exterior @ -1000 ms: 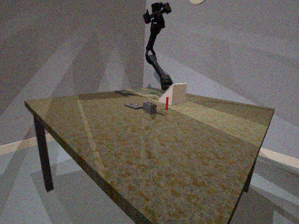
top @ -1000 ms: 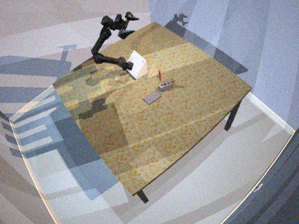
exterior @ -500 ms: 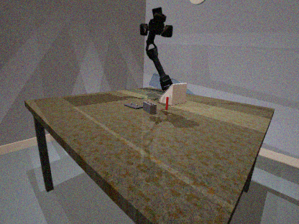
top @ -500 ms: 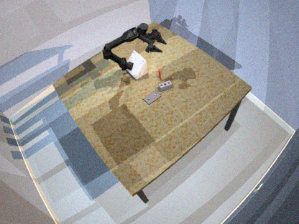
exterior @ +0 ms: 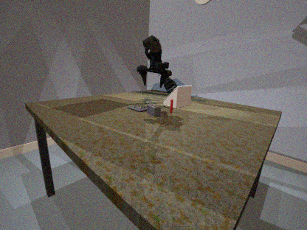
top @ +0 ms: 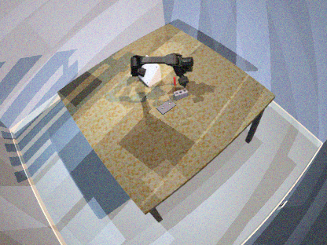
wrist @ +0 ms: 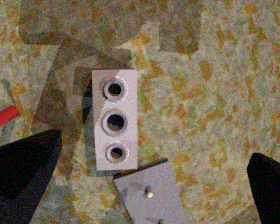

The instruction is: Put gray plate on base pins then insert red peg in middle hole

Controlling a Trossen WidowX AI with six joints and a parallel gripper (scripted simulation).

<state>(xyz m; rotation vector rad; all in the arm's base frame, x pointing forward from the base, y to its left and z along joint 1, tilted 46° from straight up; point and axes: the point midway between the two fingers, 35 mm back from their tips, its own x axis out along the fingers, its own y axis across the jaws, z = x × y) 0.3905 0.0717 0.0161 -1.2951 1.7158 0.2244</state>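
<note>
My gripper tip is 120 mm above the gray plate, 20 mm past it and 10 mm to the left of it. From my gripper tip the other things lie so: red peg: 130 mm behind, 120 mm below, 50 mm to the left.
</note>
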